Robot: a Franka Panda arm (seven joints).
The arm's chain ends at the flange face. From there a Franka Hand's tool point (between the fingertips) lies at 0.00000 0.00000 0.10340 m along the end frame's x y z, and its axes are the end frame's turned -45 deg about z.
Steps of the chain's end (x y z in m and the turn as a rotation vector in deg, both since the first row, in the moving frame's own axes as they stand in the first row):
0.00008 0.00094 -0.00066 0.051 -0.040 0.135
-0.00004 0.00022 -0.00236 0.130 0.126 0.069
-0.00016 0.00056 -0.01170 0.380 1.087 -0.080
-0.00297 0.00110 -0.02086 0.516 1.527 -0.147
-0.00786 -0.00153 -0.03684 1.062 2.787 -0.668
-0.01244 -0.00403 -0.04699 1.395 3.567 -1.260
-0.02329 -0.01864 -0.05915 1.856 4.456 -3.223
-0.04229 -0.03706 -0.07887 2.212 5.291 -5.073
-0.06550 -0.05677 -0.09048 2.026 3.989 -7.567
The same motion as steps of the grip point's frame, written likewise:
-0.00059 0.00061 -0.00066 0.064 0.008 0.135
0.00014 0.00012 -0.00236 0.003 0.181 0.069
0.00136 0.00118 -0.01172 -0.500 1.037 -0.080
-0.00027 -0.00004 -0.02090 -0.715 1.445 -0.147
0.00045 -0.00447 -0.03698 -1.220 2.722 -0.668
0.00041 -0.00895 -0.04722 -1.536 3.509 -1.260
0.00485 -0.02656 -0.05952 -1.838 4.463 -3.223
0.00602 -0.05261 -0.07939 -2.177 5.305 -5.073
0.00164 -0.08447 -0.09079 -1.388 4.253 -7.567

